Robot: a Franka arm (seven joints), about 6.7 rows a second.
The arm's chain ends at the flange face. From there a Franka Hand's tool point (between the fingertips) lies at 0.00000 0.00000 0.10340 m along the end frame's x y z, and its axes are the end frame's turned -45 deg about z.
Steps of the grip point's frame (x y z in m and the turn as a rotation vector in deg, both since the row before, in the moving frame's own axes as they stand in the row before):
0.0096 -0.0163 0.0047 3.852 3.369 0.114
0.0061 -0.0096 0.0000 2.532 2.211 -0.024
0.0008 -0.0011 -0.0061 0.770 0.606 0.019
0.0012 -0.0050 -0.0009 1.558 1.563 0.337
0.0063 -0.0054 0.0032 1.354 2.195 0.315
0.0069 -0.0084 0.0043 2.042 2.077 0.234
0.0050 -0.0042 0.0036 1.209 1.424 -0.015
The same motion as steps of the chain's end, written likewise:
-0.0041 -0.0091 0.0051 5.106 -0.342 0.114
-0.0021 -0.0051 0.0002 3.354 -0.227 -0.024
0.0000 0.0004 -0.0061 0.973 -0.116 0.019
-0.0027 -0.0004 -0.0008 2.207 0.004 0.337
-0.0004 -0.0037 0.0033 2.510 0.595 0.315
-0.0011 -0.0056 0.0044 2.913 0.025 0.234
0.0003 -0.0031 0.0037 1.862 0.152 -0.015

